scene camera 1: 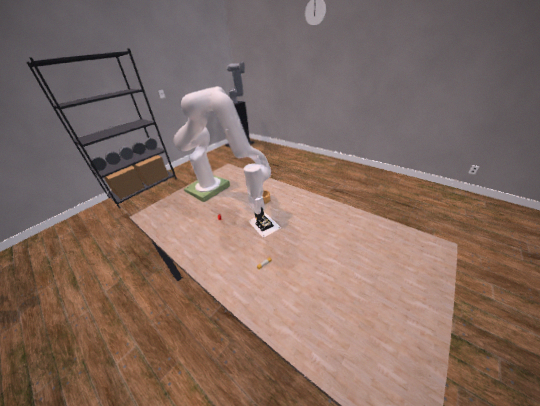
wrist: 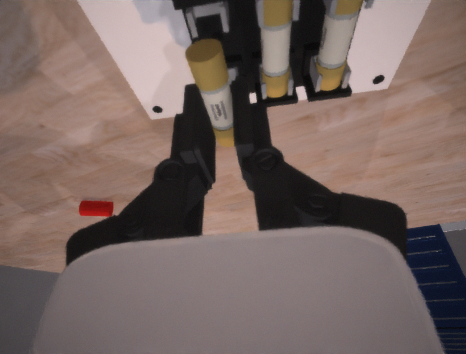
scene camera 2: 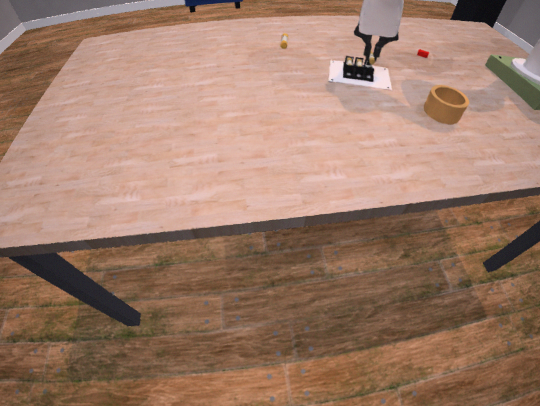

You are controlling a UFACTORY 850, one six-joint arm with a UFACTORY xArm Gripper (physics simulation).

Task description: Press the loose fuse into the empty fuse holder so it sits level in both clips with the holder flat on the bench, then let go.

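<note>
My gripper (scene camera 1: 260, 215) (scene camera 2: 370, 60) (wrist: 222, 102) is shut on a fuse (scene camera 2: 372, 59) (wrist: 216, 100) with yellow end caps and a white middle. The fuse is tilted, one cap rising towards the wrist camera. The black three-bay fuse holder (scene camera 1: 265, 224) (scene camera 2: 358, 73) lies on a white plate (scene camera 1: 272, 231) (scene camera 2: 382, 83) (wrist: 125, 50). In the wrist view, two bays hold fuses (wrist: 276, 50) (wrist: 336, 45); the left bay is empty, with its far clip (wrist: 207, 11) bare. The held fuse is over this bay's near end, where the near clip is mostly hidden. Whether they touch cannot be told.
Another yellow-and-white fuse (scene camera 1: 264, 263) (scene camera 2: 284, 41) lies on the table. A red cylinder (scene camera 1: 219, 217) (scene camera 2: 423, 53) (wrist: 96, 208) lies to one side of the plate. A brown round bowl (scene camera 1: 266, 197) (scene camera 2: 442, 111) stands between the plate and the arm's green base (scene camera 1: 204, 194) (scene camera 2: 515, 82).
</note>
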